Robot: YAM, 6 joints.
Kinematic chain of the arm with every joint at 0, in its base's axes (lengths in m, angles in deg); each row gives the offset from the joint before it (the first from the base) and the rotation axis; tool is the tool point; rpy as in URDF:
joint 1: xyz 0 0 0.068 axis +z
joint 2: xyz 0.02 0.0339 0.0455 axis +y
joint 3: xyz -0.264 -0.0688 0 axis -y
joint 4: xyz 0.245 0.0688 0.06 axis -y
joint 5: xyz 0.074 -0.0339 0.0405 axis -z
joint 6: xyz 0.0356 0 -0.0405 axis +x
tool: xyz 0 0 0 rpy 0 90 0
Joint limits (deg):
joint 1: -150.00..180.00
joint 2: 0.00..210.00
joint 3: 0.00..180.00
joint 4: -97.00..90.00
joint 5: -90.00..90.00
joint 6: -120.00..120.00
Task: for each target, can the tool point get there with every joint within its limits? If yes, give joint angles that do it. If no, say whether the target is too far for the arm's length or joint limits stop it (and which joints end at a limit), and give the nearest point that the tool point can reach.
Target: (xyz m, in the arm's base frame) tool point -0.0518 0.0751 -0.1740
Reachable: yes | joints 140.71 188.01 61.79 -43.54 45.30 48.71
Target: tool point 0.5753 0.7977 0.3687
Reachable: no: too far | nearest point 0.3656 0.5069 0.2737 | short by 0.371 m
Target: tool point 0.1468 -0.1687 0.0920
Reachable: yes | joints -43.24 89.33 25.34 -0.21 38.82 -69.77
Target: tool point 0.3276 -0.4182 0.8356
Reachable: no: too far | nearest point 0.2353 -0.3004 0.6243 | short by 0.259 m
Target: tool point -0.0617 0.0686 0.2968
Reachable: yes | joints 152.21 21.31 33.83 -28.26 63.74 -57.85
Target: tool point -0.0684 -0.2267 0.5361
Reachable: yes | joints -113.87 82.89 119.82 -58.41 -55.04 76.26
